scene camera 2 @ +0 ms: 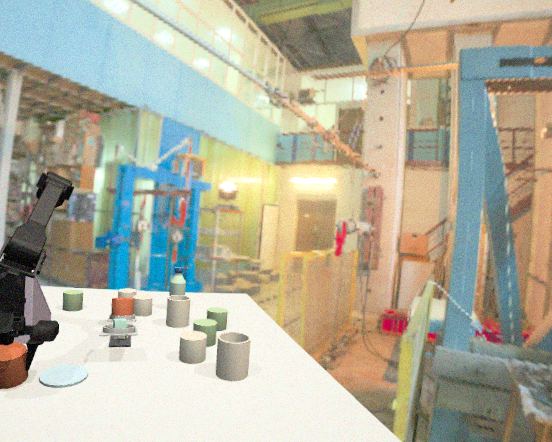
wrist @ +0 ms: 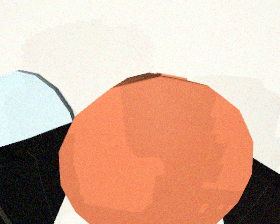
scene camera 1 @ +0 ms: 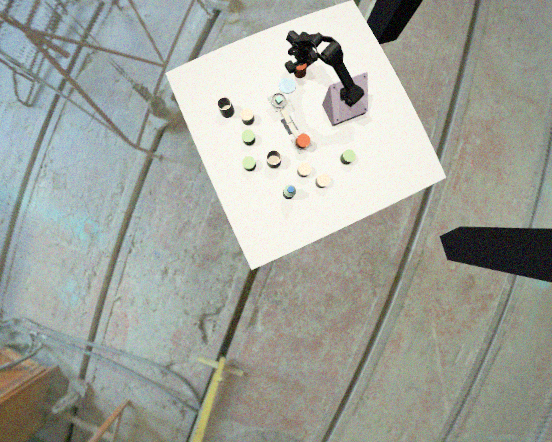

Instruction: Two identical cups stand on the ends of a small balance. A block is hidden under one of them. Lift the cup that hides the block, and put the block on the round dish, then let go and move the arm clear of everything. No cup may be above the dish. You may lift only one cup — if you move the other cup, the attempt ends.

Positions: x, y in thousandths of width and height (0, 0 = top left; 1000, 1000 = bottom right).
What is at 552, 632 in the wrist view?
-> An orange cup.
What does the gripper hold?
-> An orange cup.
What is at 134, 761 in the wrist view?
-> The gripper.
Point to a pale blue round dish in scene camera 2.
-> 113, 852
